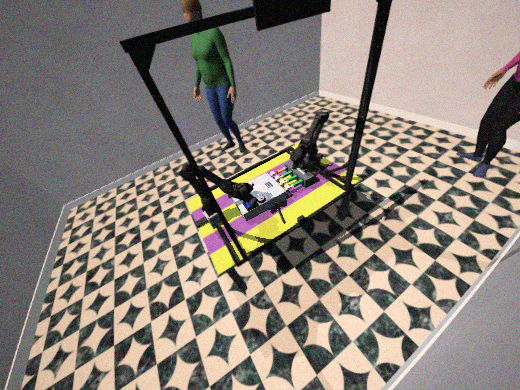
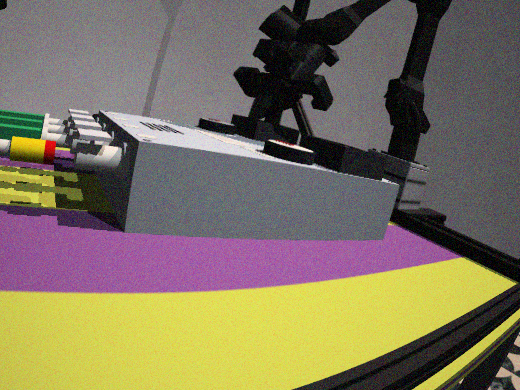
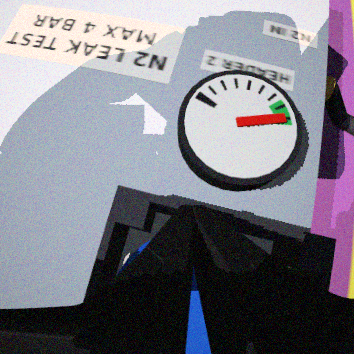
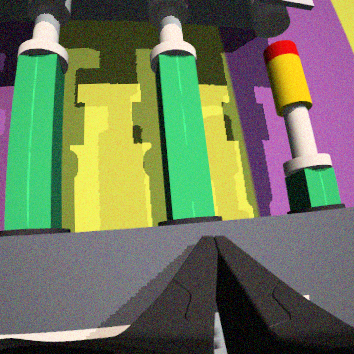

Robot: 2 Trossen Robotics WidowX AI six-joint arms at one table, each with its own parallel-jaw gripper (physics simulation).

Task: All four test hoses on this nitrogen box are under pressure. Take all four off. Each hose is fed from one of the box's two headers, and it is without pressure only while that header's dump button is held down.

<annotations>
my left gripper: shut, touches a grey nitrogen box
</annotations>
